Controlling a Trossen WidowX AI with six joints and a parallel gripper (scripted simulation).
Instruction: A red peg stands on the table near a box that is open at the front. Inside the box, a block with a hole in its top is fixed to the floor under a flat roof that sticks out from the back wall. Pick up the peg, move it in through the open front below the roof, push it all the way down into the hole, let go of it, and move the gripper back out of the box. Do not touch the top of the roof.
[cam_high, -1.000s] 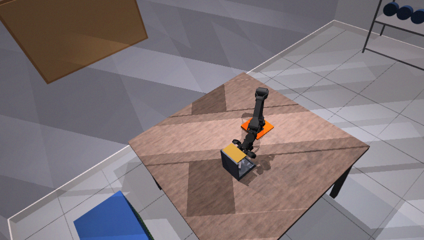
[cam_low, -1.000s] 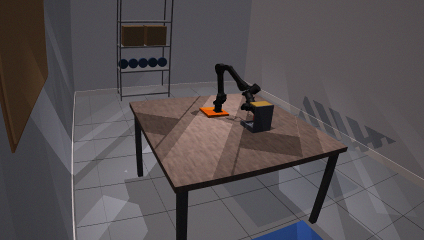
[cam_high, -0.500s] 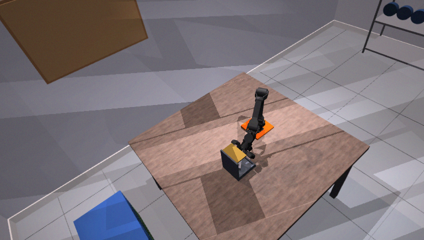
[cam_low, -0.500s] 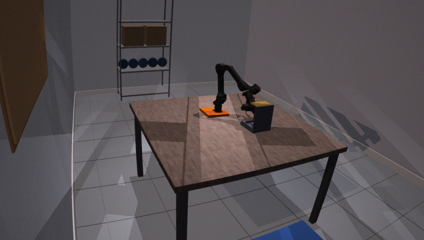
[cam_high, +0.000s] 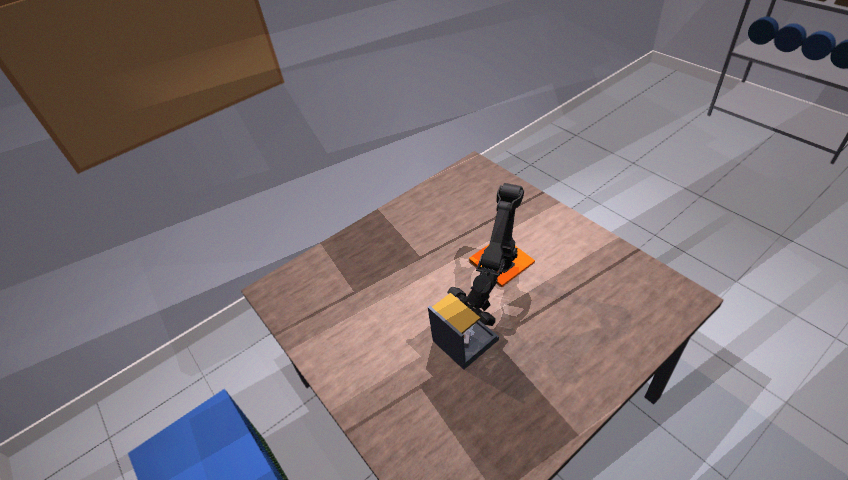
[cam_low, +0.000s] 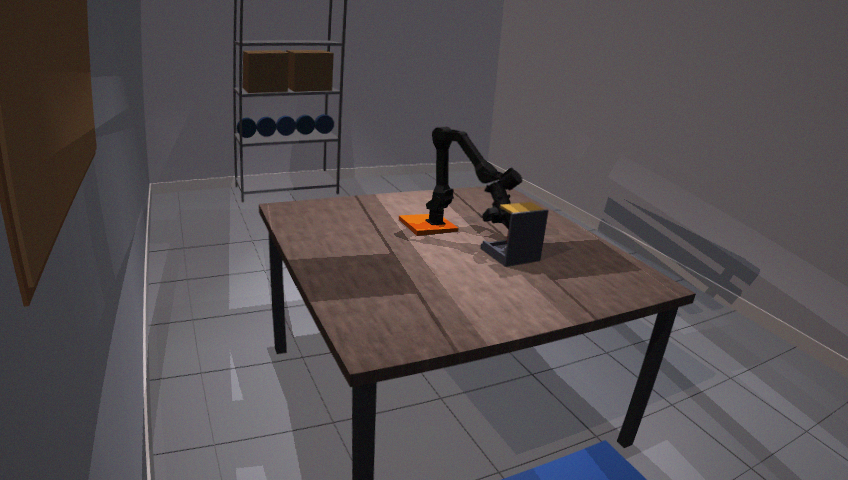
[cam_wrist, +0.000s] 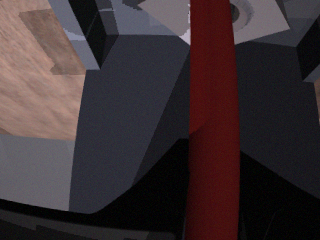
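My gripper tip is 10 cm below the yellow roof, 1 cm to the right of it and 1 cm short of it. Round my gripper tip: red peg: 3 cm behind, 1 cm below.
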